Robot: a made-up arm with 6 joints.
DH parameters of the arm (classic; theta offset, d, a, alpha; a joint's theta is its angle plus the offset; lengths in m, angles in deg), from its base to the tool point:
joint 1: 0 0.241 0 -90
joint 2: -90 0 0.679 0
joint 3: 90 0.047 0 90
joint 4: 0 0.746 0 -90
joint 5: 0 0 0 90
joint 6: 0 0.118 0 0
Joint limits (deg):
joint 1: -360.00..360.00
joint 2: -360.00..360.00
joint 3: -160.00..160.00
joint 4: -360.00..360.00
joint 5: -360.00..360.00
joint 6: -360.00..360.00
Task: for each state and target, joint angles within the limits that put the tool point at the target. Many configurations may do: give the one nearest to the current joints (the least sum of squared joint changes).
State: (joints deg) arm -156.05 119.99 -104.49 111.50 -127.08 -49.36
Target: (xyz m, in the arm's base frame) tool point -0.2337 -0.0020 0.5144
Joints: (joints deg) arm -168.12 114.54 -151.49 104.07 -125.52 -49.36
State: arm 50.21 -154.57 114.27 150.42 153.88 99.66
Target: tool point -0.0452 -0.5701 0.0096
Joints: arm 91.91 -170.74 127.44 152.62 161.54 99.66
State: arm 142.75 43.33 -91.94 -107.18 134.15 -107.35
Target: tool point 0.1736 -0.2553 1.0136
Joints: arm 119.46 28.65 -100.73 -110.17 139.07 -107.35
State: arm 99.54 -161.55 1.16 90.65 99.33 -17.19
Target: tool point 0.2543 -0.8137 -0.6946
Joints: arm 117.58 -161.94 46.20 83.65 117.20 -17.19
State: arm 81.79 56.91 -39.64 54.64 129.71 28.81
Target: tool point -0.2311 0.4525 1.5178
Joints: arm 101.13 32.37 -27.49 55.00 107.04 28.81
